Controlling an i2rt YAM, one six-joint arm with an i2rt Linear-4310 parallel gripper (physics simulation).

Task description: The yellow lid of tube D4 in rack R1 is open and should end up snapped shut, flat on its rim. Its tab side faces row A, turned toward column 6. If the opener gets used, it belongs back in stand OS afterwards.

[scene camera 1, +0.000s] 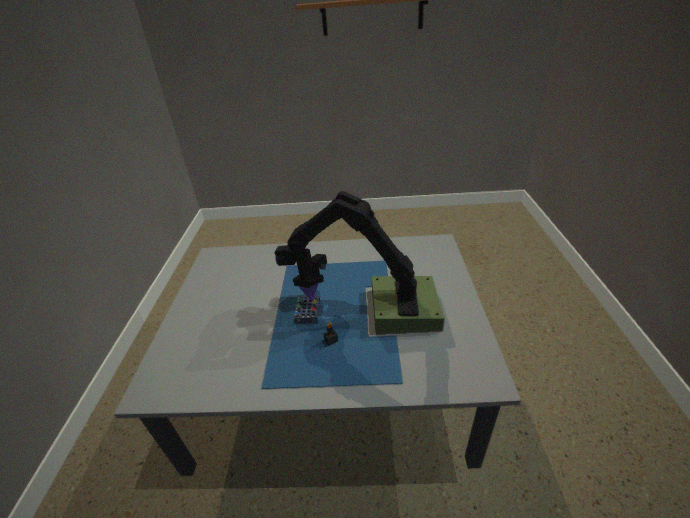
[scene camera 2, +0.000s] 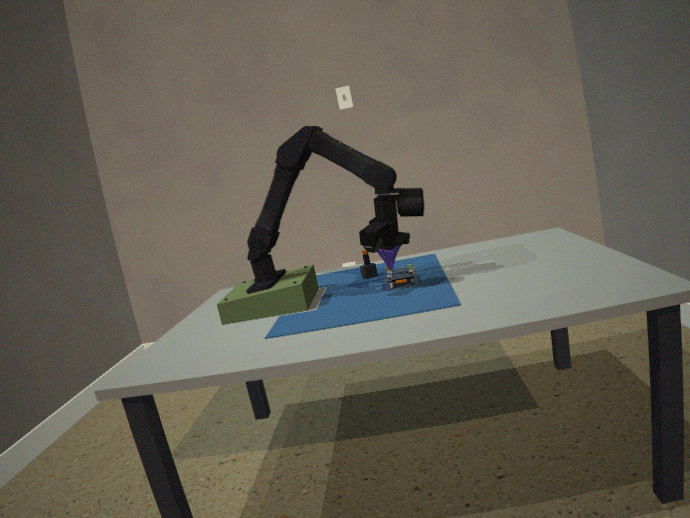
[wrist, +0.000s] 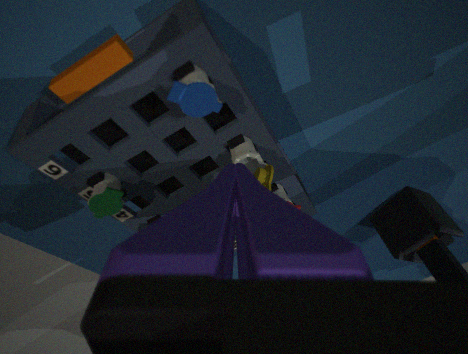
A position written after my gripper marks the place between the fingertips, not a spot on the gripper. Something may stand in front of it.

My gripper (wrist: 235, 176) is shut and holds nothing. I also see a blue mat (scene camera 2: 349, 299).
The blue mat is seen too in the wrist view (wrist: 362, 105).
